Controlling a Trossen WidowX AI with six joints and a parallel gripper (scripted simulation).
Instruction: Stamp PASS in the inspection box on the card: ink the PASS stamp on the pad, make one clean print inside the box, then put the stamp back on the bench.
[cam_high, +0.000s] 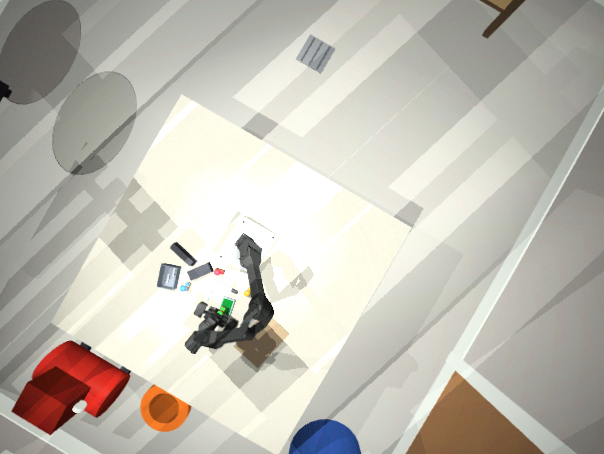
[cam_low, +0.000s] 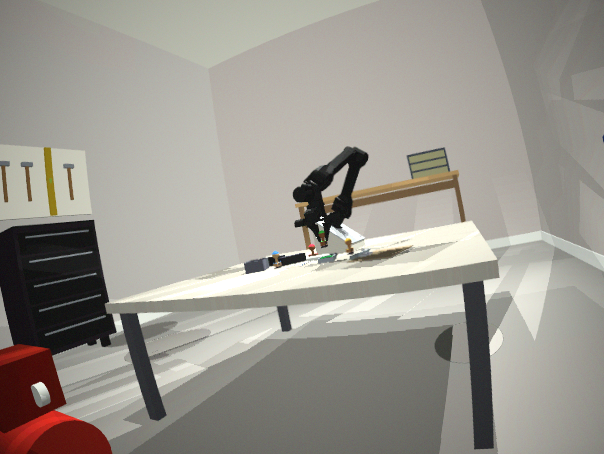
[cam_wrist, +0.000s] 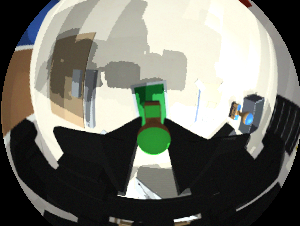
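Now: the green ink pad 70 mm below my gripper tip. Round my gripper tip: red-knobbed stamp: 130 mm to the right, 120 mm behind, 50 mm below; yellow-knobbed stamp: 130 mm behind, 50 mm below, 40 mm to the left; green-knobbed stamp: right at my gripper tip.
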